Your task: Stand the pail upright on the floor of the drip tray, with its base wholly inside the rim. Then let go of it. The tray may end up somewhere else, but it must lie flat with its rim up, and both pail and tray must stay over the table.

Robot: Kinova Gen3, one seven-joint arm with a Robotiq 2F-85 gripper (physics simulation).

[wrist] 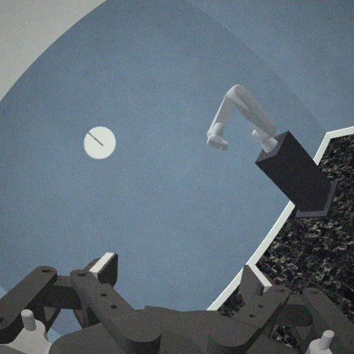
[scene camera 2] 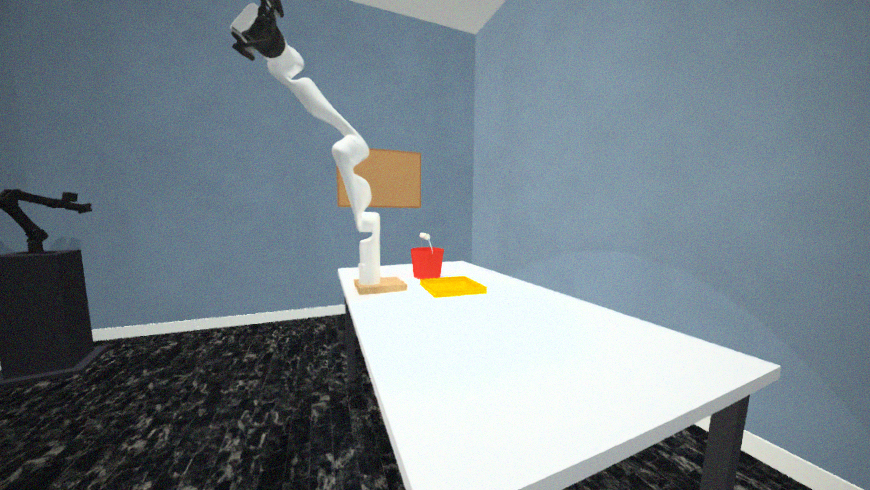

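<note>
My gripper (wrist: 179, 273) visible. Yellow drip tray (scene camera 2: 447, 286) visible, out of frame in the wrist view. Red pail (scene camera 2: 425, 265) visible, out of frame in the wrist view.
</note>
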